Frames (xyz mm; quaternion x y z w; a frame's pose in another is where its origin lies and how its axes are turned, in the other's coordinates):
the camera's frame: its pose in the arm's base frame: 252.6 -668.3 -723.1 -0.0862 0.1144 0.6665 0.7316
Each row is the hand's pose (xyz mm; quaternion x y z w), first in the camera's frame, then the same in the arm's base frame.
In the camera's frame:
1: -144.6 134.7 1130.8 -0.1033 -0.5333 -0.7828 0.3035
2: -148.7 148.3 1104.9 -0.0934 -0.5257 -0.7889 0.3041
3: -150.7 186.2 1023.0 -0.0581 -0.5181 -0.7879 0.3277
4: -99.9 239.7 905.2 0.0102 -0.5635 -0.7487 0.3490
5: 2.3 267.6 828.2 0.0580 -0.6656 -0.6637 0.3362
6: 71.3 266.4 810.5 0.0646 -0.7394 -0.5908 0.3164
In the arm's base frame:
1: 165.6 -478.4 405.7 0.1642 -0.4918 -0.3126 0.7959
2: 150.3 -488.2 382.3 0.1656 -0.4801 -0.3185 0.8004
3: 108.2 -509.3 305.4 0.1844 -0.4482 -0.3067 0.8192
4: 53.1 -488.4 179.5 0.2673 -0.4301 -0.2677 0.8197
5: 30.0 -409.5 77.5 0.3812 -0.4671 -0.2108 0.7695
6: 36.2 -348.6 41.0 0.4452 -0.5126 -0.1650 0.7154

